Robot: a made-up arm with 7 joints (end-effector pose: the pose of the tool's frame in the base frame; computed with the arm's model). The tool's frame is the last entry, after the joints.
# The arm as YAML. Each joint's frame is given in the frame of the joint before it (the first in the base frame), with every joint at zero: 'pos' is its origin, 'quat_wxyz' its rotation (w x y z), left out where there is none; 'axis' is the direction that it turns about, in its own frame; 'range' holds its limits. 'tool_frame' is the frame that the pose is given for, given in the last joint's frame.
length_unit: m
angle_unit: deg
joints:
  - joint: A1
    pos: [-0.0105, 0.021, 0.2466]
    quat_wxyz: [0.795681, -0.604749, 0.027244, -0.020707]
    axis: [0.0, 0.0, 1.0]
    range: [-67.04, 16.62]
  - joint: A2
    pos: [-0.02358, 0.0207, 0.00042]
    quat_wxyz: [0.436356, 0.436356, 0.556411, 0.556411]
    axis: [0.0, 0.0, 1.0]
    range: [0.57, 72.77]
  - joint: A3
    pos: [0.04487, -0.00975, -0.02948]
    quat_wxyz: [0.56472, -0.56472, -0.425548, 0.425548]
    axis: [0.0, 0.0, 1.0]
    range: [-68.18, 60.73]
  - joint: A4
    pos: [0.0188, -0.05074, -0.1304]
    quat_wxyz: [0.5, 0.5, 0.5, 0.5]
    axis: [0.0, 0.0, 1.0]
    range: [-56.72, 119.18]
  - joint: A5
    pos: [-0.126, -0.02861, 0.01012]
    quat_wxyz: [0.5, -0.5, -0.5, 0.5]
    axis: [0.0, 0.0, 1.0]
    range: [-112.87, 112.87]
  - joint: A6
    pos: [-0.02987, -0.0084, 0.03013]
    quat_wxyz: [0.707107, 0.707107, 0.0, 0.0]
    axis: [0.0, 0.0, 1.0]
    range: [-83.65, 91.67]
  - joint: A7
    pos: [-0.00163, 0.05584, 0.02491]
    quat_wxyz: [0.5, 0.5, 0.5, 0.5]
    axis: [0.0, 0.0, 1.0]
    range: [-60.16, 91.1]
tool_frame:
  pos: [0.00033, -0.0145, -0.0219]
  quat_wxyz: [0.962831, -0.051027, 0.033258, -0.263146]
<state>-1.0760 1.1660 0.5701 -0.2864 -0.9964 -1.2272 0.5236</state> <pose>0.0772 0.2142 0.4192 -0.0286 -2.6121 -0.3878</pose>
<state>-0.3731 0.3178 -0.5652 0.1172 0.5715 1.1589 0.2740</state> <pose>0.1992 0.0763 -0.0417 0.9453 1.1076 -0.1579</pose>
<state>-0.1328 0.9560 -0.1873 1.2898 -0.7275 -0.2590 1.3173</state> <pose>-0.0276 0.3820 -0.0009 0.7056 0.5839 1.4924</pose>
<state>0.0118 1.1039 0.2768 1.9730 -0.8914 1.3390 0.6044</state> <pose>-0.1975 0.2435 0.0912 -1.2726 1.9610 1.9363</pose>
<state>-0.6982 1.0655 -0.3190 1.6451 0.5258 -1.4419 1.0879</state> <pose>0.1387 0.3376 0.0890 1.0475 -0.1298 -0.0827</pose>
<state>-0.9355 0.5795 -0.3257 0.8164 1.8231 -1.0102 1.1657</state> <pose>0.3287 0.0970 0.0704 1.7012 -0.8120 -1.0651</pose>
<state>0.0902 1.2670 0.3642 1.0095 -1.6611 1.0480 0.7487</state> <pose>0.0030 0.3482 0.0803 -0.9360 1.0693 1.0871</pose>
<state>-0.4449 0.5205 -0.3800 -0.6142 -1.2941 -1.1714 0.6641</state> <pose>0.2077 0.0180 0.1586 -1.4389 -1.0894 -0.3350</pose>
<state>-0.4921 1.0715 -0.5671 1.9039 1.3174 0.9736 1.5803</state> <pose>0.0563 0.3805 0.1785 -2.5472 -0.5939 -0.0512</pose>
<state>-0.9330 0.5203 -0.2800 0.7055 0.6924 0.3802 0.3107</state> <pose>0.3327 0.1804 0.0830 1.1799 0.5049 -0.0215</pose>
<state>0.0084 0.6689 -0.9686 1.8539 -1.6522 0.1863 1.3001</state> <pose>-0.1979 0.2844 -0.0119 0.8299 1.4666 1.9452</pose>
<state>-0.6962 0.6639 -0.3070 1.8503 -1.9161 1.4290 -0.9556</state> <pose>0.0690 0.1740 -0.0456 -2.3915 -0.0144 -0.2762</pose>
